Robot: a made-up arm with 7 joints. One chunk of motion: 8 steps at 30 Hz.
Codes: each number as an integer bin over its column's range. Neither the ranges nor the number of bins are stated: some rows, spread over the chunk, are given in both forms.
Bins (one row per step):
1: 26 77 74 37 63 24 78
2: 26 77 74 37 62 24 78
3: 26 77 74 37 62 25 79
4: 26 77 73 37 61 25 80
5: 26 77 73 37 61 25 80
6: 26 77 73 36 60 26 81
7: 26 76 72 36 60 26 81
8: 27 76 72 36 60 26 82
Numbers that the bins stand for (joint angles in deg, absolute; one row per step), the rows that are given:
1: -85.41 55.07 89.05 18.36 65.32 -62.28 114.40
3: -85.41 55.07 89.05 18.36 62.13 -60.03 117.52
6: -85.41 55.07 85.41 16.30 55.77 -57.78 123.76
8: -81.78 53.17 81.78 16.30 55.77 -57.78 126.88
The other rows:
2: -85.41 55.07 89.05 18.36 62.13 -62.28 114.40
4: -85.41 55.07 85.41 18.36 58.95 -60.03 120.64
5: -85.41 55.07 85.41 18.36 58.95 -60.03 120.64
7: -85.41 53.17 81.78 16.30 55.77 -57.78 123.76

